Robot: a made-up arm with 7 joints.
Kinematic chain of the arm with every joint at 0, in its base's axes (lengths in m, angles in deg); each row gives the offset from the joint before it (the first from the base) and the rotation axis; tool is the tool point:
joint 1: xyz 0 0 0.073 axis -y
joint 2: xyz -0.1 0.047 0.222 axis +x
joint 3: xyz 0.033 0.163 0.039 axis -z
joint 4: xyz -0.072 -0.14 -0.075 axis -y
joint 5: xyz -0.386 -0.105 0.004 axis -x
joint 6: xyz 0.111 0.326 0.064 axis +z
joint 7: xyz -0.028 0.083 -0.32 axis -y
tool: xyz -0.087 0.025 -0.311
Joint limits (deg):
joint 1: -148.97..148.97
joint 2: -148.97..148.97
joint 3: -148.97..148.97
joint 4: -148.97..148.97
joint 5: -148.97..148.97
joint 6: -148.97..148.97
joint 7: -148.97..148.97
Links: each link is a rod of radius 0.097 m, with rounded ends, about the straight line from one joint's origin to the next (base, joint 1, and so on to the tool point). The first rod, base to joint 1, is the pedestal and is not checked.
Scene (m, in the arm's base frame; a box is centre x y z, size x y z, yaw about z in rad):
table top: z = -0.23
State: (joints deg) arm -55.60 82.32 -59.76 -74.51 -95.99 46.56 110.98
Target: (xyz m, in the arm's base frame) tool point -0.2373 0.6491 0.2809
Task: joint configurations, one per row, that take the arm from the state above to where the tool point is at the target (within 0.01 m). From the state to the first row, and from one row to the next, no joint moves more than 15 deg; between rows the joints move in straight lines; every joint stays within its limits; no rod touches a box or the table.
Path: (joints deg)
1: -47.13 69.66 -66.77 -85.11 -92.49 44.45 107.85
2: -38.65 57.00 -73.77 -95.72 -88.98 42.34 104.72
3: -30.18 44.34 -80.78 -106.32 -85.48 40.23 101.60
4: -21.71 31.68 -87.78 -116.93 -81.98 38.12 98.47
5: -13.23 19.02 -94.79 -127.53 -78.48 36.01 95.34

